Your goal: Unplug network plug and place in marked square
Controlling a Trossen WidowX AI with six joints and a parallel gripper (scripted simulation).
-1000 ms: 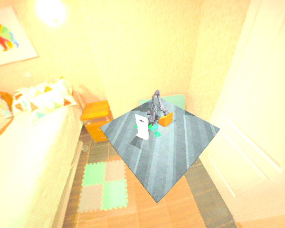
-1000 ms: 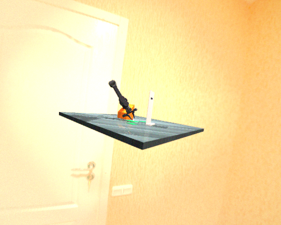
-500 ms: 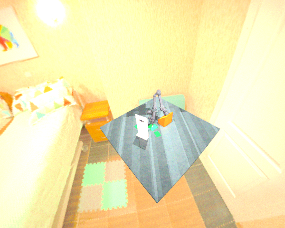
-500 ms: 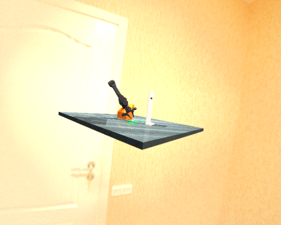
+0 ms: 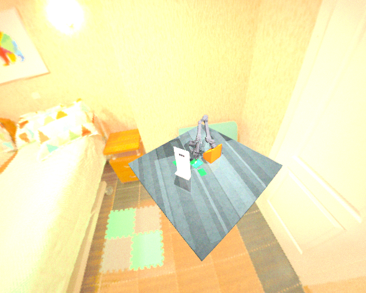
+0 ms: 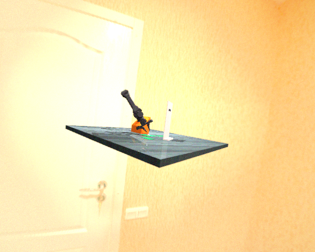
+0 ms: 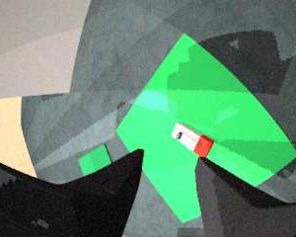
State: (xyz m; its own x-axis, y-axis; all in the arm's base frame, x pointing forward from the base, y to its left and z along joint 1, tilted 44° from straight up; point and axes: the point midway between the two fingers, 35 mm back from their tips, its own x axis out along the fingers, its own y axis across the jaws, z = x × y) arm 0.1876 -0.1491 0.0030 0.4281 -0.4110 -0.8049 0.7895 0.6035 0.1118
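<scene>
The network plug lies 10 mm ahead of my gripper tip and 30 mm below it. Also, from my gripper tip: white upright panel (220 mm ahead, 10 mm to the left, 130 mm above); then bright green square (10 mm ahead, 40 mm below).
</scene>
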